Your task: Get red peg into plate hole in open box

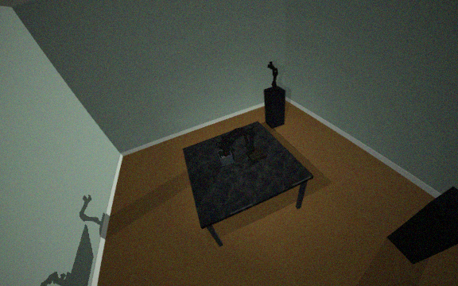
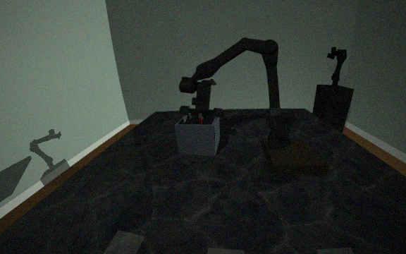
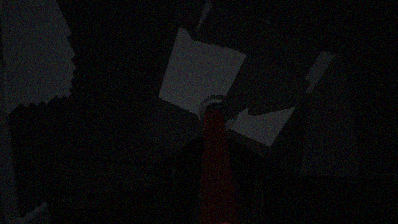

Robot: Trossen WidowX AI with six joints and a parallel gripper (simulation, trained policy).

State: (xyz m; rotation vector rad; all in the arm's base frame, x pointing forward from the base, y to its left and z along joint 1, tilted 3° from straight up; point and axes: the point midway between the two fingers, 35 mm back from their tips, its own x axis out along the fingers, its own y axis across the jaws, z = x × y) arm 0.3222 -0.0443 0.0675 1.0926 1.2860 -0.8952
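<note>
Now: the red peg 20 mm above my gripper tip.
</note>
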